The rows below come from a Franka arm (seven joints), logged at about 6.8 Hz.
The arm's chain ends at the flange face. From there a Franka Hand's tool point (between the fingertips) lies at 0.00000 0.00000 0.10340 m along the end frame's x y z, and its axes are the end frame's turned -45 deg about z.
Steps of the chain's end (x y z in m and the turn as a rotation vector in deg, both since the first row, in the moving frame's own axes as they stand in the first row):
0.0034, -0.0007, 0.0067, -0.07, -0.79, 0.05
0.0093, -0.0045, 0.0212, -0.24, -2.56, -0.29
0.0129, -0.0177, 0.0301, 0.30, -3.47, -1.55
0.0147, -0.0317, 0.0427, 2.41, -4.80, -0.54
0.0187, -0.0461, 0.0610, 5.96, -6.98, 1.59
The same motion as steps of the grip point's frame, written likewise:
0.0018, 0.0010, 0.0067, 0.51, -0.61, 0.05
0.0062, 0.0004, 0.0211, 1.64, -1.98, -0.29
0.0175, -0.0081, 0.0299, 2.67, -2.24, -1.55
0.0297, -0.0212, 0.0422, 5.10, -1.69, -0.54
0.0448, -0.0358, 0.0597, 9.15, -0.72, 1.59

